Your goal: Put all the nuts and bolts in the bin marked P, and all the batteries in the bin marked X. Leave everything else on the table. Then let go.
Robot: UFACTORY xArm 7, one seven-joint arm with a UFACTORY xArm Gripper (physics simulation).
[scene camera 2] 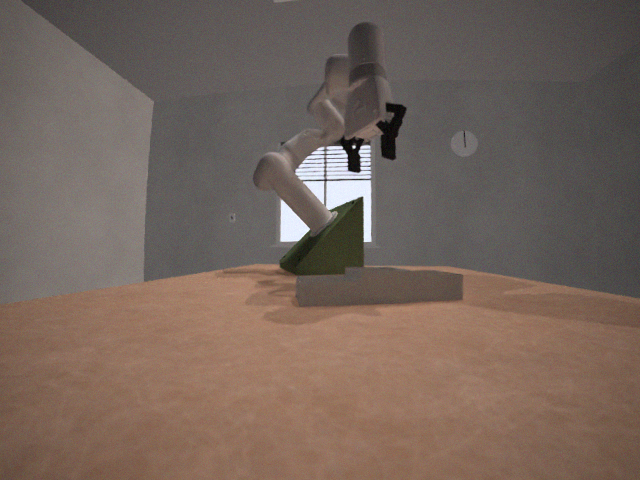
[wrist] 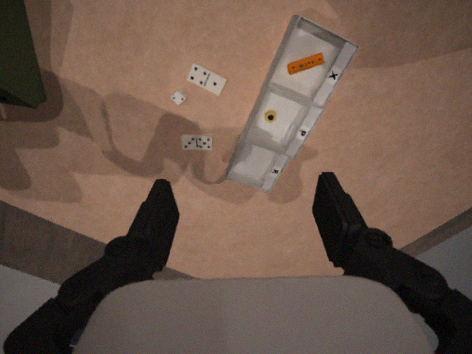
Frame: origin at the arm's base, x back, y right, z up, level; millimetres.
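Seen in the pictures: gripper, fingertip midpoint: [scene camera 2: 370, 165] [wrist: 244, 194]; arm's base at its link origin: [scene camera 2: 324, 225].
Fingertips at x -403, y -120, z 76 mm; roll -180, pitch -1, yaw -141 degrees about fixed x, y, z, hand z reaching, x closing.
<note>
Offsets run from my fingertips to a thing's top centre. "pt": to the spot under its first point. Level surfaces: height alone.
A grey tray of three bins @[dx -76, dy -2, dz -193 mm] [scene camera 2: 382, 288] [wrist: 255, 116] stands on the table. In the wrist view, an orange battery @[dx -54, dy -82, dz -218 mm] [wrist: 305, 64] lies in the bin marked X, and a yellow nut @[dx -64, dy +5, dz -224 mm] [wrist: 270, 116] with a dark hole lies in the middle bin, marked P. The third bin @[pt dx -100, dy +91, dz -232 mm] [wrist: 253, 164], at the tray's lower end, has a label too small to read surely and shows no object in it. My gripper [scene camera 2: 374, 164] [wrist: 244, 194] is wide open and empty, high above the table. The tray's walls hide its contents in the scene view.
In the wrist view, two white dominoes @[dx +43, dy +17, dz -232 mm] [wrist: 207, 79] @[dx +3, dy +112, dz -232 mm] [wrist: 197, 142] and a white die @[dx +63, dy +61, dz -223 mm] [wrist: 178, 97] lie on the table @[dz -239 mm] [scene camera 2: 310, 387] [wrist: 400, 125] to the left of the tray. The green wedge-shaped arm base [scene camera 2: 336, 248] [wrist: 17, 55] stands behind the tray in the scene view.
</note>
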